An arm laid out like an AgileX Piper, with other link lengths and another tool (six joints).
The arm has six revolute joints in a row. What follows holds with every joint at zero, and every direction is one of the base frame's. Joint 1 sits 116.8 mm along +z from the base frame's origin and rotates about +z. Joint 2 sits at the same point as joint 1 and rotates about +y. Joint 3 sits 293.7 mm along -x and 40.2 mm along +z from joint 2 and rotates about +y. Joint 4 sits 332.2 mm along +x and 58.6 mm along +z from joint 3 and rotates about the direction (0.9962, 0, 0.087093). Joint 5 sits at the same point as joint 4 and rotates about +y. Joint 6 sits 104.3 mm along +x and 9.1 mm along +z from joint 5 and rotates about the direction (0.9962, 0, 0.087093). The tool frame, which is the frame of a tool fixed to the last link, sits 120.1 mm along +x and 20.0 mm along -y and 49.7 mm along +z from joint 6; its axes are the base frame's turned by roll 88.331, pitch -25.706 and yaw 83.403 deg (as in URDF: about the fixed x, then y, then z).
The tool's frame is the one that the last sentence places.
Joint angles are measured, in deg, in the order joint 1, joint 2, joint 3, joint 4, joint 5, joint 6. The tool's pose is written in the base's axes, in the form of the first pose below.
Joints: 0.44, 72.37, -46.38, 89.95, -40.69, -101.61
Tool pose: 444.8 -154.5 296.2 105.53 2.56 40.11
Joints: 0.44, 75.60, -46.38, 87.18, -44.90, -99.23
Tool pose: 445.3 -165.3 283.4 104.45 5.32 36.58
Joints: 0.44, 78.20, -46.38, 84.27, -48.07, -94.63
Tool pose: 445.4 -173.0 276.0 103.05 5.10 33.71
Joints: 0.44, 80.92, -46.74, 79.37, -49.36, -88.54
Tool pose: 453.9 -173.4 273.4 100.87 3.72 33.41
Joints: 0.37, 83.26, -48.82, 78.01, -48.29, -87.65
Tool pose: 469.4 -170.1 272.8 100.68 3.62 34.73
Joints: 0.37, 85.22, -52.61, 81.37, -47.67, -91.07
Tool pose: 482.7 -170.9 277.1 101.96 3.69 34.44
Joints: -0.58, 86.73, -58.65, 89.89, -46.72, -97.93
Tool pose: 493.2 -181.3 288.7 105.38 2.10 32.52
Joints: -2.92, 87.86, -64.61, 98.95, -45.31, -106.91
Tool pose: 500.8 -198.5 301.5 108.96 1.53 31.08
